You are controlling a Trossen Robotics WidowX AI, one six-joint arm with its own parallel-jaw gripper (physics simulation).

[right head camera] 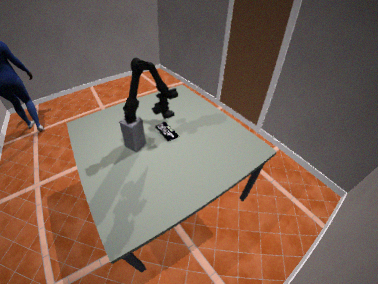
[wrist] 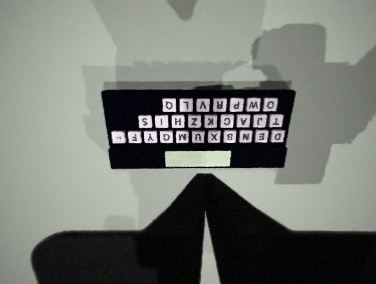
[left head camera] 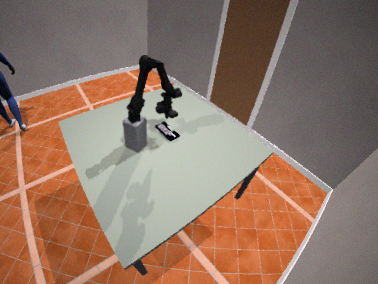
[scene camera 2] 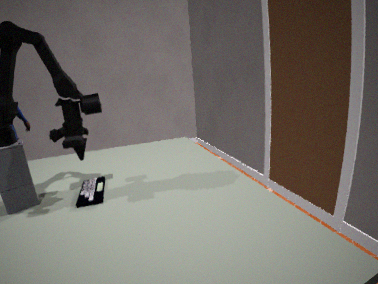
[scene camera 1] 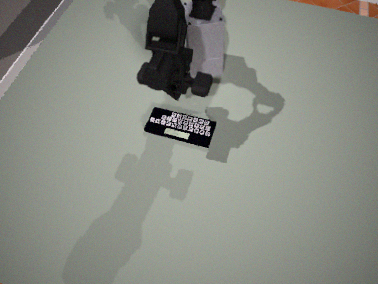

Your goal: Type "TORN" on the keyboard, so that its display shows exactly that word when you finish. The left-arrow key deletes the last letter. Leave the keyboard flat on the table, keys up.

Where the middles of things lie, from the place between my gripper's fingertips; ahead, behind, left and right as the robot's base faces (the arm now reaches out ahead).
The black keyboard [scene camera 1: 170, 124] lies 12 cm below my hand and 1 cm ahead of it.
